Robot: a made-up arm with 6 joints. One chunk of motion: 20 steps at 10 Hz.
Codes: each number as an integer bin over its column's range. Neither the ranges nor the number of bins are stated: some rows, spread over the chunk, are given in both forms.
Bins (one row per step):
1: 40 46 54 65 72 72
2: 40 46 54 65 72 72
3: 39 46 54 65 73 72
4: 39 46 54 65 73 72
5: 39 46 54 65 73 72
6: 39 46 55 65 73 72
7: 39 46 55 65 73 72
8: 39 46 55 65 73 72
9: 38 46 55 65 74 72
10: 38 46 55 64 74 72
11: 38 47 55 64 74 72
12: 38 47 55 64 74 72
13: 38 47 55 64 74 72
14: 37 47 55 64 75 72
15: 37 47 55 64 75 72
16: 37 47 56 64 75 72
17: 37 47 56 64 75 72
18: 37 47 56 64 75 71
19: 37 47 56 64 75 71
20: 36 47 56 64 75 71
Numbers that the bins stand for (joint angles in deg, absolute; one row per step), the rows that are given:
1: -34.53 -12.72 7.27 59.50 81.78 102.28
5: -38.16 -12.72 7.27 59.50 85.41 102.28
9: -41.80 -12.72 8.89 59.50 89.05 102.28
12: -41.80 -9.09 8.89 55.66 89.05 102.28
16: -45.43 -9.09 10.51 55.66 92.68 102.28
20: -49.07 -9.09 10.51 55.66 92.68 97.73
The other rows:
2: -34.53 -12.72 7.27 59.50 81.78 102.28
3: -38.16 -12.72 7.27 59.50 85.41 102.28
4: -38.16 -12.72 7.27 59.50 85.41 102.28
6: -38.16 -12.72 8.89 59.50 85.41 102.28
7: -38.16 -12.72 8.89 59.50 85.41 102.28
8: -38.16 -12.72 8.89 59.50 85.41 102.28
10: -41.80 -12.72 8.89 55.66 89.05 102.28
11: -41.80 -9.09 8.89 55.66 89.05 102.28
13: -41.80 -9.09 8.89 55.66 89.05 102.28
14: -45.43 -9.09 8.89 55.66 92.68 102.28
15: -45.43 -9.09 8.89 55.66 92.68 102.28
17: -45.43 -9.09 10.51 55.66 92.68 102.28
18: -45.43 -9.09 10.51 55.66 92.68 97.73
19: -45.43 -9.09 10.51 55.66 92.68 97.73

